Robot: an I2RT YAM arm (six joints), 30 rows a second.
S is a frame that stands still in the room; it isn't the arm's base.
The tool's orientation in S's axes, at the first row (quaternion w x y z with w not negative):
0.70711, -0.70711, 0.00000, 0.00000
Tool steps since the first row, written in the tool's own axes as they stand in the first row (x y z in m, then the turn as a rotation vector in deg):
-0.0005, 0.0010, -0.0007, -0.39, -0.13, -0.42
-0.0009, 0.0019, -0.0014, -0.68, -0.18, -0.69
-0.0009, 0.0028, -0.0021, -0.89, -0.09, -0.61
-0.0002, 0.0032, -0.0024, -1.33, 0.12, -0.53
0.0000, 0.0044, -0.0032, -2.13, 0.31, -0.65
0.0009, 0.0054, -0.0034, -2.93, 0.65, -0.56
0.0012, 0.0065, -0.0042, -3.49, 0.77, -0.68
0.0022, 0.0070, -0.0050, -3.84, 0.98, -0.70
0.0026, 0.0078, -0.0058, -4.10, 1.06, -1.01
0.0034, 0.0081, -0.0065, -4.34, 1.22, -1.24
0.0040, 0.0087, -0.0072, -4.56, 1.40, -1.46
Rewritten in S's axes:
-0.0005, -0.0007, -0.0010, -0.39, -0.42, 0.13
-0.0009, -0.0014, -0.0019, -0.68, -0.69, 0.18
-0.0009, -0.0021, -0.0028, -0.89, -0.61, 0.09
-0.0002, -0.0024, -0.0032, -1.33, -0.53, -0.12
0.0000, -0.0032, -0.0044, -2.13, -0.65, -0.31
0.0009, -0.0034, -0.0054, -2.93, -0.56, -0.65
0.0012, -0.0042, -0.0065, -3.49, -0.68, -0.77
0.0022, -0.0050, -0.0070, -3.84, -0.70, -0.98
0.0026, -0.0058, -0.0078, -4.10, -1.01, -1.06
0.0034, -0.0065, -0.0081, -4.34, -1.24, -1.22
0.0040, -0.0072, -0.0087, -4.56, -1.46, -1.40

